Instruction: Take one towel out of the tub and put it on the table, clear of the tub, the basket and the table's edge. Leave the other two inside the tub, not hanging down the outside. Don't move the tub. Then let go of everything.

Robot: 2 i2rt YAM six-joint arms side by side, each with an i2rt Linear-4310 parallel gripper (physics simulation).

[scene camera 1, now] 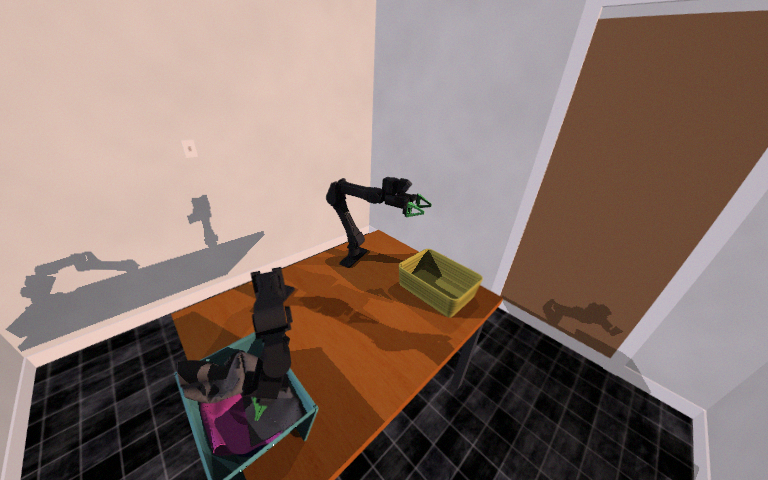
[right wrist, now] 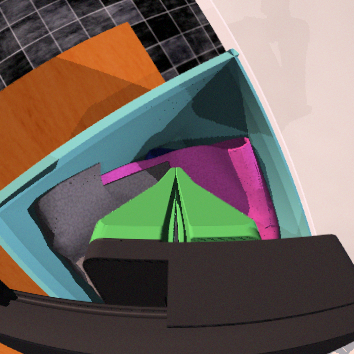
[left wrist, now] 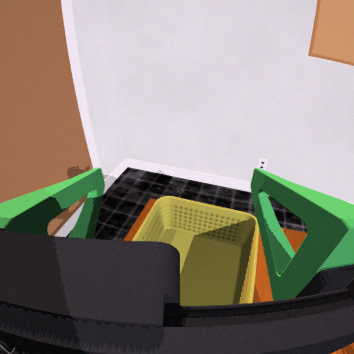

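Note:
The teal tub (scene camera 1: 194, 425) (right wrist: 125, 135) stands at the table's left end, with crumpled towels inside. A magenta towel (scene camera 1: 218, 418) (right wrist: 215, 172) lies beside a grey towel (scene camera 1: 283, 417) (right wrist: 70, 215). Taupe-grey cloth (scene camera 1: 232, 380) is heaped high at the tub's back left rim; whether it joins the grey towel is unclear. A dark blue patch (right wrist: 159, 152) shows under the magenta towel. My right gripper (scene camera 1: 258, 417) (right wrist: 175, 175) is shut and empty, inside the tub's outline over the grey and magenta towels. My left gripper (scene camera 1: 425, 207) (left wrist: 177, 175) is open and empty, high above the basket.
The yellow basket (scene camera 1: 441, 283) (left wrist: 215, 270) stands empty near the right end of the wooden table (scene camera 1: 339, 362) (right wrist: 65, 95). The table's front edge runs diagonally between the tub and the basket. The dark tiled floor (scene camera 1: 509, 396) lies beyond it.

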